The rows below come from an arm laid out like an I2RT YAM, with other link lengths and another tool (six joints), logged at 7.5 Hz.
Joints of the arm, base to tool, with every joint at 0 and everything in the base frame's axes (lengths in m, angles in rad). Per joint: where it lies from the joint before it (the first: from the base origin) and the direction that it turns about. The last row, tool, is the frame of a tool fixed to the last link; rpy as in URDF.
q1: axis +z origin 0 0 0.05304
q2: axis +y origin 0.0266 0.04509 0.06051
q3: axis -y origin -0.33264 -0.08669 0
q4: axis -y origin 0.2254 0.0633 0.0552
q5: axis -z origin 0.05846 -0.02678 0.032
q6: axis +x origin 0.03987 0 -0.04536
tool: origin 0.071 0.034 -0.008 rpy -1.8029 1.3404 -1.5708
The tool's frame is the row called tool.
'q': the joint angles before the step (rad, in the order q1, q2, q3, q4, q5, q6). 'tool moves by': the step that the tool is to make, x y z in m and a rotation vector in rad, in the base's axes. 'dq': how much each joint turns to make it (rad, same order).
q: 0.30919 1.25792 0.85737 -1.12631 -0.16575 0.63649
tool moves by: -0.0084 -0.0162 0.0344 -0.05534 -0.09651 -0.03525
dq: -0.02900 -0.09453 0.11350 -0.13176 0.08120 -0.00039
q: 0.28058 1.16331 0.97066 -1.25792 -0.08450 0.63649
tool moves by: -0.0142 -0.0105 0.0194 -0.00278 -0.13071 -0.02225
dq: -0.01514 -0.11335 0.03398 -0.02219 0.03856 0.00012
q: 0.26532 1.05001 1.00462 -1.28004 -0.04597 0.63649
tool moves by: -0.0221 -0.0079 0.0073 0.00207 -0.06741 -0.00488
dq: -0.00041 -0.10145 0.00106 -0.03691 0.01629 -0.00001
